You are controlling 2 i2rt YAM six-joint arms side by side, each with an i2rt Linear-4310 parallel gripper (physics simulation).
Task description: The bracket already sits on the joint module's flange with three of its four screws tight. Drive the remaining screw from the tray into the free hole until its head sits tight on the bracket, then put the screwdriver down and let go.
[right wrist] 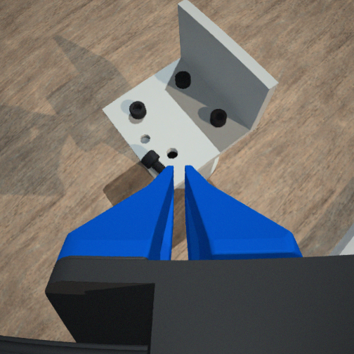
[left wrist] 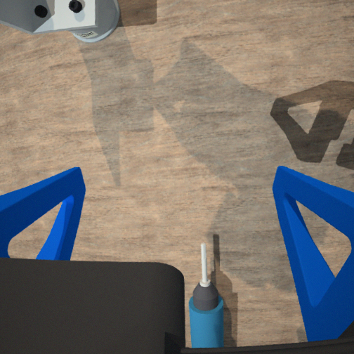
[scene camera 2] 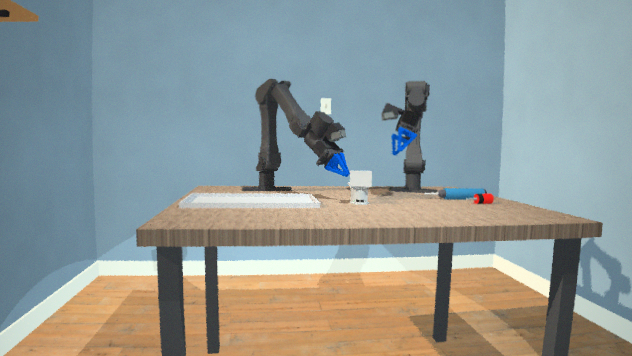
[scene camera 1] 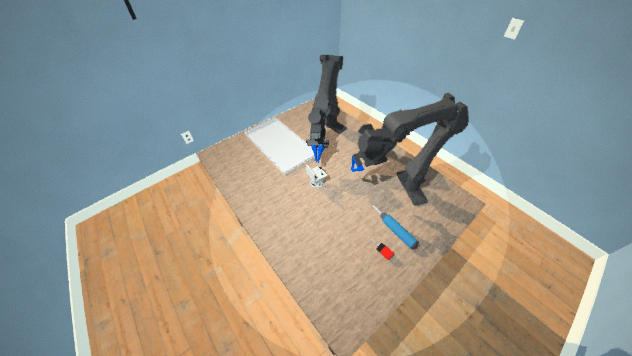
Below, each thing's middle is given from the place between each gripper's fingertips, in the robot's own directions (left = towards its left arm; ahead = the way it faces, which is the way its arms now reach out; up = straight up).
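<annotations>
With the white bracket (right wrist: 222, 75) as my reference, my right gripper is 10 mm above it, 40 mm to the right of it and 30 mm short of it. Going by its middle, the bracket is nearer to my right gripper than to my left gripper.
My left gripper is 150 mm to the left of the white bracket and 80 mm above it, and it is also 110 mm short of the bracket.
</annotations>
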